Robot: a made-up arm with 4 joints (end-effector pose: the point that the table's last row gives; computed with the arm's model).
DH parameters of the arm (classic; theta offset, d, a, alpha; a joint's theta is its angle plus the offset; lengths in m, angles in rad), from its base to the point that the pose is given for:
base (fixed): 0 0.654 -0.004 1.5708
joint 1: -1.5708 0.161 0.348 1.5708
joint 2: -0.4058 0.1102 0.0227 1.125
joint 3: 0 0.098 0.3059 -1.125
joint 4: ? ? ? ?
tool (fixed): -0.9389 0.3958 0 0
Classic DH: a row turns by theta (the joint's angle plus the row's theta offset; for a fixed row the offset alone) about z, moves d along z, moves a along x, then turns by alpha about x.
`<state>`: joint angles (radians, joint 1 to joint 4).
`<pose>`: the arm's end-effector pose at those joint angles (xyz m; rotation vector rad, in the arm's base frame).
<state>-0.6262 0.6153 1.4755 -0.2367</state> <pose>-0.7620 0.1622 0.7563 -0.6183 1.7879 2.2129</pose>
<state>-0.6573 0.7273 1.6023 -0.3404</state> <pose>-0.7266 0.1953 0.7522 -0.5712 2.0447 2.1168</pose>
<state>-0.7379 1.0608 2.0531 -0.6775</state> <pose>-0.6506 0.2758 0.6205 0.5062 -2.6235 -1.4063</pose>
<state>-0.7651 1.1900 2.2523 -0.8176</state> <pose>-0.6427 0.2727 0.5308 0.5272 -2.6911 -0.9951</pose>
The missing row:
joint 4: -0.0283 0.0487 0.1441 0.9231
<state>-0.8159 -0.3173 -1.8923 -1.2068</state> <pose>-0.2714 0.2699 0.6873 -0.2104 -1.3013 -0.8376</pose>
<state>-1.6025 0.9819 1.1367 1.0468</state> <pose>-0.3558 -0.2560 1.5119 -0.1037 -0.2564 -1.8129</pose>
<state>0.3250 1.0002 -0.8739 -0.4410</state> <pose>0.0910 0.1287 -0.2626 -1.8428 -1.1381 0.3551</pose>
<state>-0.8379 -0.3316 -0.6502 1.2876</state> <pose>-0.5537 0.4943 0.2045 -1.6489 0.8416 1.1496</pose>
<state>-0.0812 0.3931 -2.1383 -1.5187</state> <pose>-0.2221 0.2078 0.1370 0.1358 -2.5721 -0.1735</pose>
